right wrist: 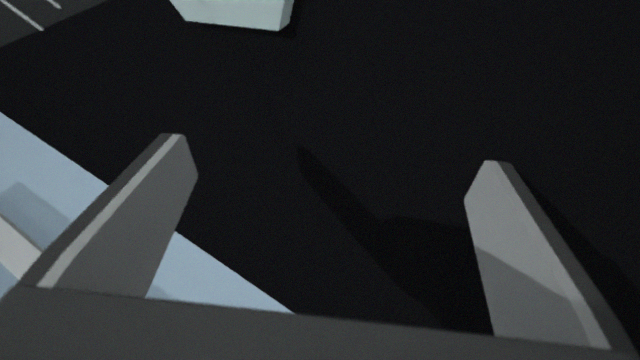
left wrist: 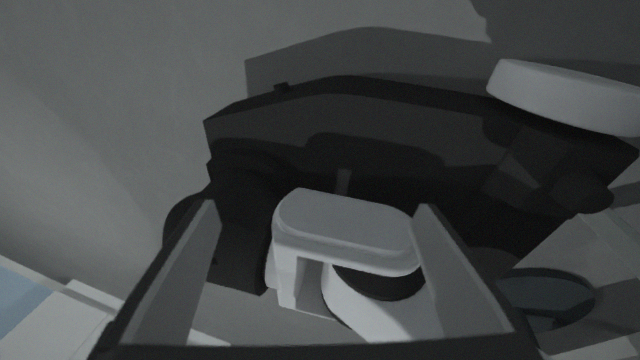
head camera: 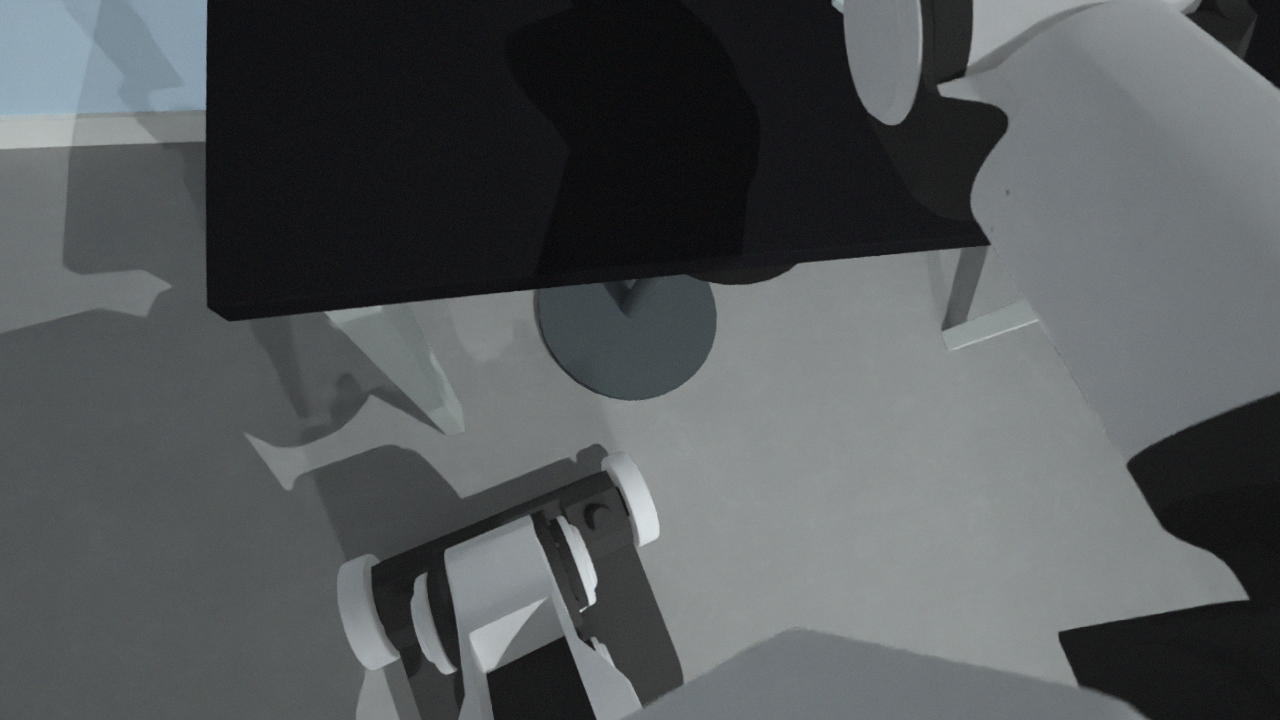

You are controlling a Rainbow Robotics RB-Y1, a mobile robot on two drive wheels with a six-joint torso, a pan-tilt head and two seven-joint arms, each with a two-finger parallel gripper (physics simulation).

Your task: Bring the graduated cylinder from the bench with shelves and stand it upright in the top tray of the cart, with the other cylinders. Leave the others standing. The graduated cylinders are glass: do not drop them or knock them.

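Places are measured from the robot's base along level axes (x ahead, y left, z up), in millimetres.
Pixels of known places: left gripper, fingertip midpoint: [left wrist: 318,214]; right gripper, fingertip midpoint: [right wrist: 329,167].
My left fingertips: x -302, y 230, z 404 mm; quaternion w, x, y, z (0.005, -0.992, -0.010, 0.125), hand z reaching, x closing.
Ahead of a thing's pixels: the offset from my left fingertips to its top centre. "pt": to the spot under its first point. Level surfaces: height alone.
The graduated cylinder's pale green foot {pt dz +516, dx +692, dy -669 mm} [head camera: 837,3] [right wrist: 235,14] shows as a sliver at the head view's top edge and in part at the top of the right wrist view. Its body is out of frame or hidden. It is on the black bench top {dz +511 mm} [head camera: 375,161] [right wrist: 350,90]. My right gripper [right wrist: 329,167] is open and empty over the bench top, with the foot beyond its fingertips and apart from them. My left gripper [left wrist: 318,214] is open and empty, with my own white and black base parts behind its fingers. The cart and the other cylinders do not show.
A round dark stool base [head camera: 629,344] [left wrist: 550,295] stands under the bench's near edge, between pale bench legs [head camera: 402,367] [head camera: 989,325]. My wheeled base [head camera: 617,564] is close by. White tick marks {pt dz +574, dx +712, dy -702 mm} [right wrist: 22,15] on dark grey show at the right wrist view's top left.
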